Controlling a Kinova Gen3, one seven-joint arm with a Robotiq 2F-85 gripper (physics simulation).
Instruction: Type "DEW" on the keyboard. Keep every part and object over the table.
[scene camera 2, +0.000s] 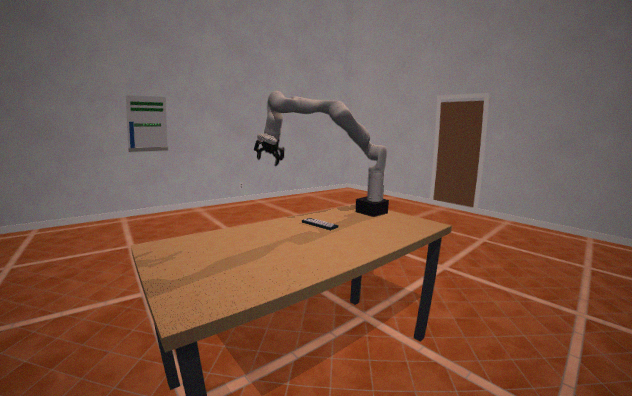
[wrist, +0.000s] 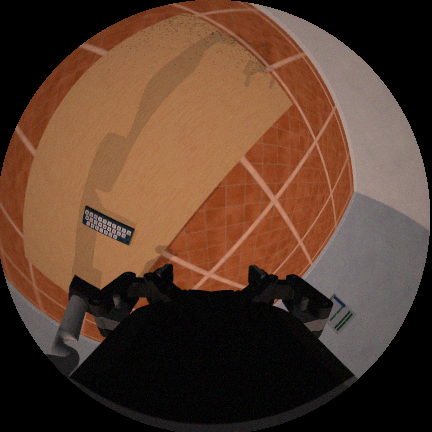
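Seen in the pictures: gripper, fingertip midpoint: (scene camera 2: 267, 162) (wrist: 210, 273); arm's base at its link origin: (scene camera 2: 374, 199) (wrist: 78, 301).
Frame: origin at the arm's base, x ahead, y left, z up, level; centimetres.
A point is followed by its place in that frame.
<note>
A dark blue keyboard (scene camera 2: 320, 223) {x 45.1, y 3.4, z -6.4 cm} (wrist: 108, 225) {x 44.4, y -0.1, z -7.0 cm} with several rows of small white keys lies flat on the wooden table (scene camera 2: 240, 280) {x 100.9, y 32.4, z -8.3 cm} (wrist: 190, 130) {x 83.3, y -2.2, z -8.2 cm}, toward the robot's base end. The letters on the keys are too small to read. My gripper (scene camera 2: 267, 161) {x 65.5, y -13.8, z 23.7 cm} (wrist: 210, 273) {x 65.5, y -13.8, z 23.7 cm} is open, with its black fingers wide apart and no object between them. It hangs high above the table's level, well away from the keyboard. In the wrist view the keyboard is to the left of and above the fingers.
The arm's black base block (scene camera 2: 371, 206) {x 7.9, y 4.5, z -2.3 cm} stands at the table's far end, near the keyboard. The arm's shadow falls across the table top. In the wrist view a long table edge runs close past the keyboard's right end, with tiled floor beyond.
</note>
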